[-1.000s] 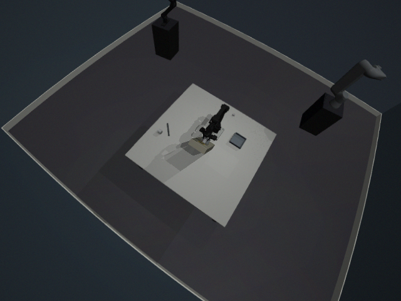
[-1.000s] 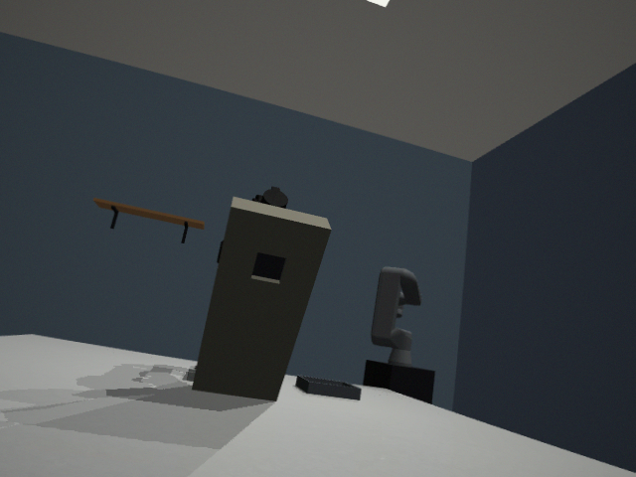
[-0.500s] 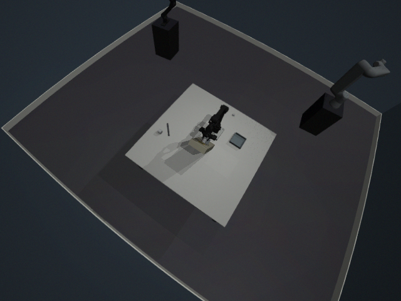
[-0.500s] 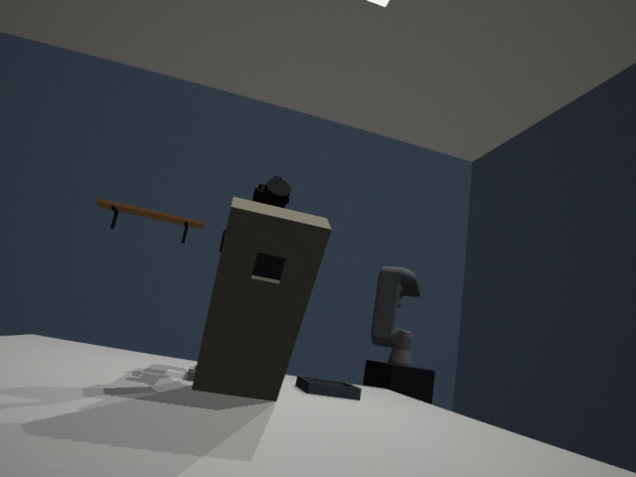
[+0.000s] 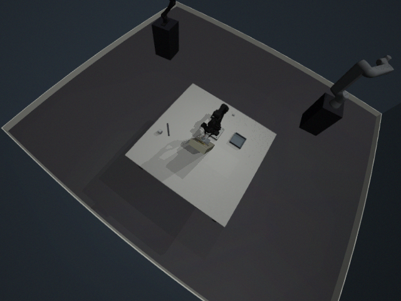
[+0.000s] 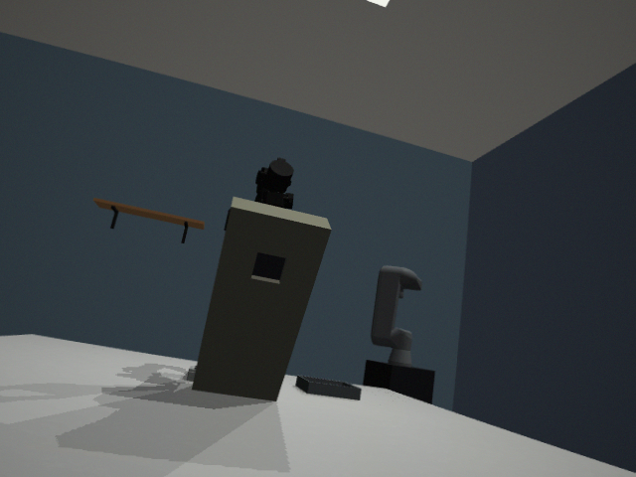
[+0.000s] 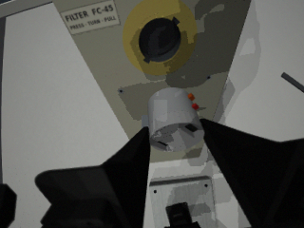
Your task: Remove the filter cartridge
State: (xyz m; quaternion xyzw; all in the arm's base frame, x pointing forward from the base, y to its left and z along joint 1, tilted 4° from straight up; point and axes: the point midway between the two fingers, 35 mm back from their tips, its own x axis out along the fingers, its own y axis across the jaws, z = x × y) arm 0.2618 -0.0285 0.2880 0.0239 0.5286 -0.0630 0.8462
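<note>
My gripper tip is 280 mm past the square tray, 330 mm to the right of it and 290 mm above it. Also, from my gripper tip: round filter cartridge right at my gripper tip; small white piece 70 mm ahead, 530 mm to the right, 280 mm below.
</note>
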